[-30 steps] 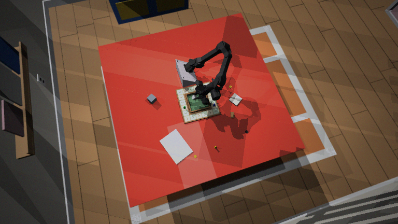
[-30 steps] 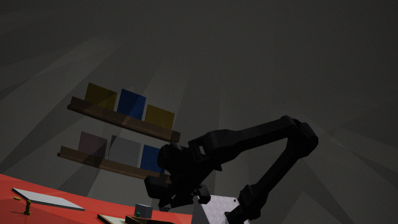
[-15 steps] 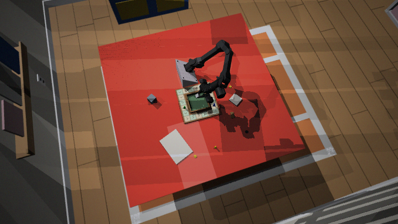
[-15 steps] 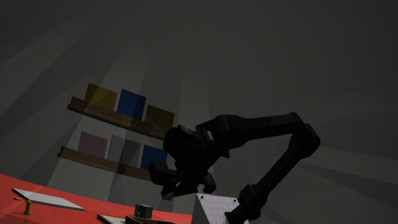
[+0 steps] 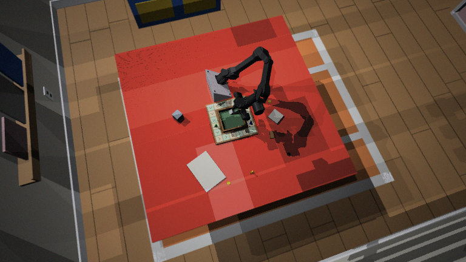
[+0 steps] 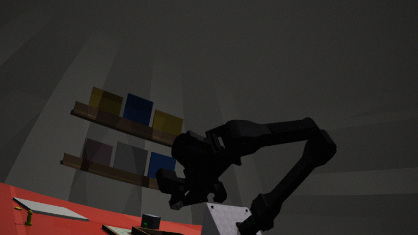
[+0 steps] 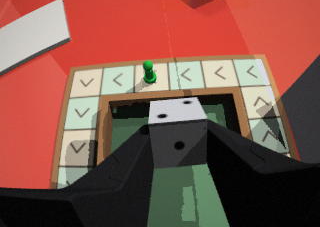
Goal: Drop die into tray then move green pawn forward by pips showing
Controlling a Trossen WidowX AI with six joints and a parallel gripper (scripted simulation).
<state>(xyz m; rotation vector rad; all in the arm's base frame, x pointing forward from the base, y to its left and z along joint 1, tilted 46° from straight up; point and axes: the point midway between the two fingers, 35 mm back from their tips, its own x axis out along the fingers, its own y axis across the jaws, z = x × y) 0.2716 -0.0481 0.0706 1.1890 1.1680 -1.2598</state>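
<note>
The grey die is right at my gripper tip. The rest, counted from my gripper tip: blue pawn 70 mm ahead, 110 mm to the left, 100 mm below; green tray 120 mm below; green pawn 20 mm ahead, 110 mm to the right, 100 mm below.
</note>
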